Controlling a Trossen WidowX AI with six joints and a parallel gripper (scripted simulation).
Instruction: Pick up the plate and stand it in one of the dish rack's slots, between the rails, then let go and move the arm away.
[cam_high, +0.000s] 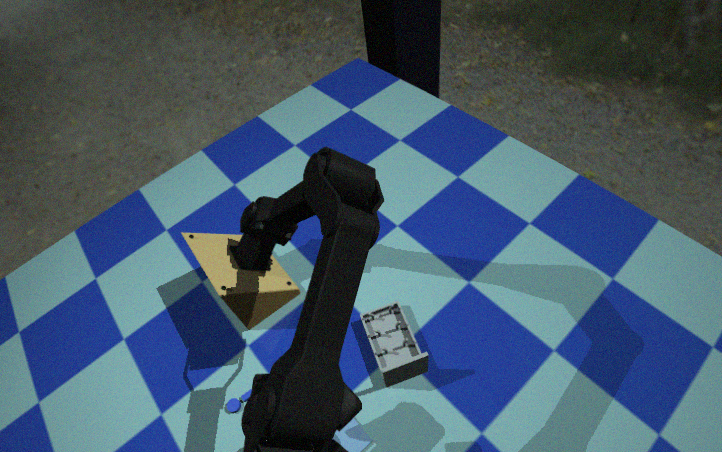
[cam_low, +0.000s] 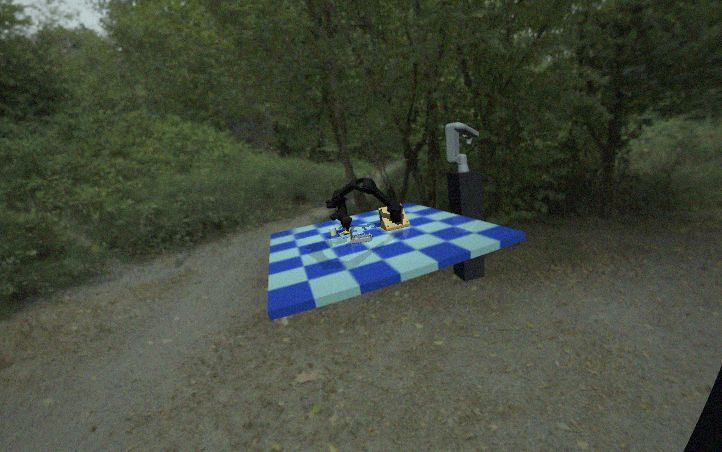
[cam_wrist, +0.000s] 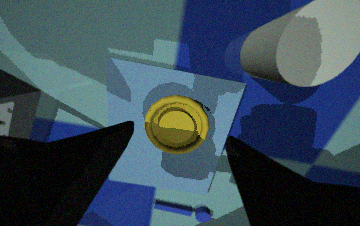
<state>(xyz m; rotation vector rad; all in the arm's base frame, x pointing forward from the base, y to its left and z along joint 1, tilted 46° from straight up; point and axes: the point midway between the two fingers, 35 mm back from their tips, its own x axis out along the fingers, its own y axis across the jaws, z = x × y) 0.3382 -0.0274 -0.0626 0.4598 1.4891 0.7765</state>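
My gripper tip is now 20 mm above the yellow plate. The rest, counted from my gripper tip: grey dish rack: 70 mm behind, 200 mm to the left, 10 mm below; light blue mat: 30 mm behind, 10 mm to the left, 30 mm below; blue spoon: 140 mm behind, 60 mm to the right, 30 mm below.
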